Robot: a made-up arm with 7 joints. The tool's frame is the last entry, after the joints. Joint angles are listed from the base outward. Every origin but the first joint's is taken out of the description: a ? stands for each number. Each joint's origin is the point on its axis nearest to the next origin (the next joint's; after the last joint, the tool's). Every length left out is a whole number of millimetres.
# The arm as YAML. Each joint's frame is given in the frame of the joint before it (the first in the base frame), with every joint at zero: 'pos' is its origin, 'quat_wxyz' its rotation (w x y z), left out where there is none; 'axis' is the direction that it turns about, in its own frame. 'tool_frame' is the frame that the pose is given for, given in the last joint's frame.
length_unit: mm
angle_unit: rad
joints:
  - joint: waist
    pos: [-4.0, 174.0, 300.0]
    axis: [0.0, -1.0, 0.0]
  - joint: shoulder
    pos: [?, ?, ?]
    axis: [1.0, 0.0, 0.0]
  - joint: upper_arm
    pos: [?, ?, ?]
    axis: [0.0, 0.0, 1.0]
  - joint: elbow
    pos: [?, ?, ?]
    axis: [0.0, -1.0, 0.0]
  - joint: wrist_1
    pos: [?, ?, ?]
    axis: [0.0, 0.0, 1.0]
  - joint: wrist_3
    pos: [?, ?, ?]
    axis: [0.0, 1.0, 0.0]
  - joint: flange
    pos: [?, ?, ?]
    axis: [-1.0, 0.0, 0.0]
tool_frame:
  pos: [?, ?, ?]
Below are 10 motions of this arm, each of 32 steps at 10 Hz.
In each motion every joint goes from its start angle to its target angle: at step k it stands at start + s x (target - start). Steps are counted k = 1, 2, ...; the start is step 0. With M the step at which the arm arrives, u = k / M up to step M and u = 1 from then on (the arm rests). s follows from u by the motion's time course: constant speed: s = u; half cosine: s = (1 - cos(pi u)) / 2; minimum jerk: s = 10 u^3 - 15 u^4 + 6 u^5.
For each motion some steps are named. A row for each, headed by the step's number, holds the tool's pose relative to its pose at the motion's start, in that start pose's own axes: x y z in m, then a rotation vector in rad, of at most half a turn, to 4 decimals.
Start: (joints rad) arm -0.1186 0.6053 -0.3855 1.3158 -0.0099 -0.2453 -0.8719
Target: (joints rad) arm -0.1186 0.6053 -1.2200 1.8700 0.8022 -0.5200 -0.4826
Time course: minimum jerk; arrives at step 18
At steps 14, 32:
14: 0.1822 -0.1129 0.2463 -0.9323 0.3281 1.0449
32: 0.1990 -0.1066 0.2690 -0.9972 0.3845 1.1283

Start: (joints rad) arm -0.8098 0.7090 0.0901 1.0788 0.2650 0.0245 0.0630
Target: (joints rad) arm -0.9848 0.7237 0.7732 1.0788 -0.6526 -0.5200 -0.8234
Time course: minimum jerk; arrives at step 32
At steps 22, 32:
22: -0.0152 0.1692 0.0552 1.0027 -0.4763 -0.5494
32: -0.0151 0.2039 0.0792 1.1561 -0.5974 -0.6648

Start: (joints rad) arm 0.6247 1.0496 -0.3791 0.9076 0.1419 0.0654 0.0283
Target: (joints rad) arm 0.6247 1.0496 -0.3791 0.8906 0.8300 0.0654 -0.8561
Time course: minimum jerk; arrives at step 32
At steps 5, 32:
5: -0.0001 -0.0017 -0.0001 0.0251 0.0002 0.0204
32: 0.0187 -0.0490 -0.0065 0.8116 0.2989 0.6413

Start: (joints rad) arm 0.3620 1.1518 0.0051 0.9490 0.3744 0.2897 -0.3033
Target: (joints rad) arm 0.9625 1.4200 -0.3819 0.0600 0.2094 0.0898 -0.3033
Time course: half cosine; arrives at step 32
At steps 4, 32:
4: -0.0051 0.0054 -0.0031 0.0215 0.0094 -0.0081
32: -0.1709 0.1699 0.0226 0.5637 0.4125 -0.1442

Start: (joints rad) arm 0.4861 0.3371 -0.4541 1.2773 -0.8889 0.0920 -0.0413
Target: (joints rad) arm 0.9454 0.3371 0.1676 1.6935 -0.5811 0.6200 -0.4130
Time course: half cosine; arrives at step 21
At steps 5, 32:
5: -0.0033 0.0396 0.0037 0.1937 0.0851 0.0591
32: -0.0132 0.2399 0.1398 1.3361 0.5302 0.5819

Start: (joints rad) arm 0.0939 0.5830 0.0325 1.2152 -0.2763 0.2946 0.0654
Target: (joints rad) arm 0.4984 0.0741 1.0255 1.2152 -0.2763 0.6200 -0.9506
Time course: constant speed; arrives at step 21
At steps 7, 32:
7: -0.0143 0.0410 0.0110 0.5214 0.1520 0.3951
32: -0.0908 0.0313 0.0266 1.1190 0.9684 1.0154

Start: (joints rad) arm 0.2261 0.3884 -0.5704 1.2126 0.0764 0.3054 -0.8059
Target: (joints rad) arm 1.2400 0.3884 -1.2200 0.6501 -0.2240 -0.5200 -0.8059
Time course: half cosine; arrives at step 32
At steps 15, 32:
15: 0.0435 0.0015 -0.0640 0.0789 -0.6113 0.0146
32: 0.1307 0.0818 -0.1501 0.1606 -1.3002 -0.1690

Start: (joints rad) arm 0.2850 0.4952 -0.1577 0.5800 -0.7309 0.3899 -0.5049
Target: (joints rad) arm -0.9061 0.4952 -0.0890 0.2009 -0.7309 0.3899 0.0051
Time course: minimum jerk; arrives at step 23
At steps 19, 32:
19: -0.3124 -0.0164 0.2422 -1.3258 0.5885 -1.0383
32: -0.3226 -0.0047 0.2512 -1.3700 0.6271 -1.0832

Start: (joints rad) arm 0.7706 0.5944 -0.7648 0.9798 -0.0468 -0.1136 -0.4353
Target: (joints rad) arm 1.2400 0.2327 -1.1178 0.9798 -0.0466 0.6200 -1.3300
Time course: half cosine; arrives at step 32
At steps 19, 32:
19: 0.1336 -0.0268 -0.0272 0.5666 0.0259 -0.1564
32: 0.2088 -0.0325 -0.0254 0.9155 -0.0359 -0.2820

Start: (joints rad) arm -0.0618 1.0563 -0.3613 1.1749 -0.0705 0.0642 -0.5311
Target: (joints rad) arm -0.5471 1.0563 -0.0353 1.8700 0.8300 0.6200 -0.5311
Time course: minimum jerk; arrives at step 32
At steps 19, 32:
19: 0.1152 -0.0059 0.0529 -0.2937 0.3483 0.4579
32: 0.1685 0.0128 0.0823 -0.5653 0.4835 0.6137

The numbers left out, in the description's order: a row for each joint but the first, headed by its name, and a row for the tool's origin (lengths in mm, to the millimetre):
shoulder: -38.0 0.0 6.0
upper_arm: 0.0 8.0 -105.0
elbow: 2.0 39.0 0.0
wrist_1: 14.0 0.0 -324.0
wrist_3: -23.0 -1.0 0.0
flange: -45.0 0.0 20.0
tool: 0.0 -2.0 15.0

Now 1 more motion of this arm.
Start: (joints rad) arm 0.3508 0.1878 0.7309 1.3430 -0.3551 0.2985 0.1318
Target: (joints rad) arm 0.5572 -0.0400 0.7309 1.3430 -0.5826 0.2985 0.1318
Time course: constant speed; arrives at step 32
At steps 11, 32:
11: -0.0012 -0.0163 -0.0034 -0.0197 -0.0080 0.0209
32: 0.0035 -0.0506 -0.0091 -0.0673 -0.0337 0.0536

